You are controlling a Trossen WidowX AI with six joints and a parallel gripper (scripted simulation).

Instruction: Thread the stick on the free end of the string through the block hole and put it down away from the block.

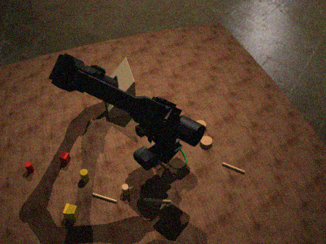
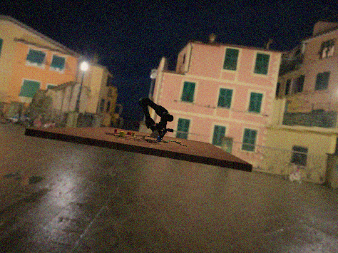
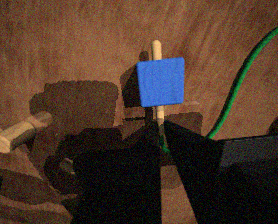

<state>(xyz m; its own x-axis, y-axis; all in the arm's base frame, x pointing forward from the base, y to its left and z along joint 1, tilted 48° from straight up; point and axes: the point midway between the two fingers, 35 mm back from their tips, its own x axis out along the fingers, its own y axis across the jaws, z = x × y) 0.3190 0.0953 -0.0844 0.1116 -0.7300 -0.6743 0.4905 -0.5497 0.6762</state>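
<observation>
Right now the thin wooden stick is 10 mm to the right of my gripper tip and 10 mm behind it. From my gripper tip the other things lie so: wooden peg (130 mm to the right, 70 mm ahead); then yellow cylinder (250 mm to the right); then blue cube (40 mm behind, 20 mm to the right).
</observation>
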